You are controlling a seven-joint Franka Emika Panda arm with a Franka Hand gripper.
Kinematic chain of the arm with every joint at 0, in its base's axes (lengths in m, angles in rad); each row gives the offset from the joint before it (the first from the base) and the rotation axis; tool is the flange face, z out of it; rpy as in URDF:
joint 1: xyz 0 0 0.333 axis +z
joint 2: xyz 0 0 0 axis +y
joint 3: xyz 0 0 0.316 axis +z
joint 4: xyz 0.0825 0 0 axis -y
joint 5: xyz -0.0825 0 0.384 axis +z
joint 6: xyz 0 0 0 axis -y
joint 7: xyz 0.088 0 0 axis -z
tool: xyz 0 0 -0.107 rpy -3.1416 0 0
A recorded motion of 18 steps. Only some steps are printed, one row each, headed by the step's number.
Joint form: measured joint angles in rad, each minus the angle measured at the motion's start. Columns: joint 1, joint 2, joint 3, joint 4, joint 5, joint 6, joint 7.
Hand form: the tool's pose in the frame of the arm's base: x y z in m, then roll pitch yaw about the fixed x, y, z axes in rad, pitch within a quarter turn. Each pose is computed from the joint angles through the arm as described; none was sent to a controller.
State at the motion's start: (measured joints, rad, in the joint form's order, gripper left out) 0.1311 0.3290 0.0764 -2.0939 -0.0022 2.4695 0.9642
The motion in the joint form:
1: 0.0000 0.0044 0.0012 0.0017 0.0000 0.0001 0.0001
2: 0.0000 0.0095 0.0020 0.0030 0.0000 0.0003 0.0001
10: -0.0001 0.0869 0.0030 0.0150 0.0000 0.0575 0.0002
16: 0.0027 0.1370 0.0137 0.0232 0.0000 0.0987 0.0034
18: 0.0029 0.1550 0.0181 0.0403 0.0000 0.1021 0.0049
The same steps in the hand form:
1: 0.5757 0.1211 0.2666 -3.0910 -0.0060 -0.7589
2: 0.5758 0.1216 0.2642 -3.0936 -0.0034 -0.7582
10: 0.5790 0.1230 0.2286 -3.0966 0.0062 -0.7594
16: 0.5788 0.1313 0.2062 -3.0920 0.0134 -0.7518
18: 0.5825 0.1348 0.2024 -3.0878 0.0149 -0.7500

